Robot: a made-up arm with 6 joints.
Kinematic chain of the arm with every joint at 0, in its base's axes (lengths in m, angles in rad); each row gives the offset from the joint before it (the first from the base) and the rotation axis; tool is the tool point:
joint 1: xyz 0 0 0.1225 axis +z
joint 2: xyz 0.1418 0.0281 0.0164 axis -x
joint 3: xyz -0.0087 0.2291 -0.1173 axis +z
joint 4: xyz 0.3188 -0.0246 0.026 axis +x
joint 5: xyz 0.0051 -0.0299 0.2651 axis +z
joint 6: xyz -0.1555 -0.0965 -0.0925 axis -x
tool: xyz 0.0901 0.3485 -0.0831
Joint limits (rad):
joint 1: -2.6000..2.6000
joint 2: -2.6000..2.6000
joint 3: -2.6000..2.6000
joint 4: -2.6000..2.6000
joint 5: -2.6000..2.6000
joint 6: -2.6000..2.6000
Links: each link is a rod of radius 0.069 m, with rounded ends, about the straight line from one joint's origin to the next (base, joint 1, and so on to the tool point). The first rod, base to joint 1, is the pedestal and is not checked.
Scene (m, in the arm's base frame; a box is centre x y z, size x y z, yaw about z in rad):
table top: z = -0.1
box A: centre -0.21 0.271 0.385 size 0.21 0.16 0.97 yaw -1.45
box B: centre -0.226 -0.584 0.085 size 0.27 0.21 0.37 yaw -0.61
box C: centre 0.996 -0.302 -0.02 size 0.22 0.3 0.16 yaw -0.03
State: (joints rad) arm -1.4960 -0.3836 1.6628 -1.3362 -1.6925 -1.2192
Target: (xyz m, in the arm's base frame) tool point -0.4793 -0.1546 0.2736
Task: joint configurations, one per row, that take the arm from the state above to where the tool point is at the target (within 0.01 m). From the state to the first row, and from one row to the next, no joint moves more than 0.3 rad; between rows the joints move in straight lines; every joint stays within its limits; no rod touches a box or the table.
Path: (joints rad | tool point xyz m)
1: -1.5382 -0.4986 1.6128 -1.0501 -1.7272 -1.3861 | 0.4753 0.3208 0.5404
2: -1.5805 -0.6137 1.5629 -0.7641 -1.7618 -1.5529 | 0.3398 0.2216 0.6740
3: -1.6227 -0.7287 1.5129 -0.4780 -1.7965 -1.7198 | 0.1827 0.1034 0.7498
4: -1.6650 -0.8438 1.4629 -0.1919 -1.8311 -1.8866 | 0.0227 -0.0189 0.7608
5: -1.7072 -0.9588 1.4129 0.0941 -1.8658 -2.0535 | -0.1194 -0.1318 0.7119
6: -1.7495 -1.0739 1.3630 0.3802 -1.9004 -2.2204 | -0.2267 -0.2263 0.6187
7: -1.5303 -1.3247 1.5192 0.1678 -1.8037 -2.0994 | -0.2916 -0.1842 0.6037
8: -1.3111 -1.5754 1.6754 -0.0445 -1.7070 -1.9784 | -0.3759 -0.1619 0.5352
9: -1.0919 -1.8262 1.8317 -0.2569 -1.6104 -1.8574 | -0.4470 -0.1586 0.4170
10: -0.8727 -2.0770 1.9879 -0.4692 -1.5137 -1.7365 | -0.4793 -0.1546 0.2736

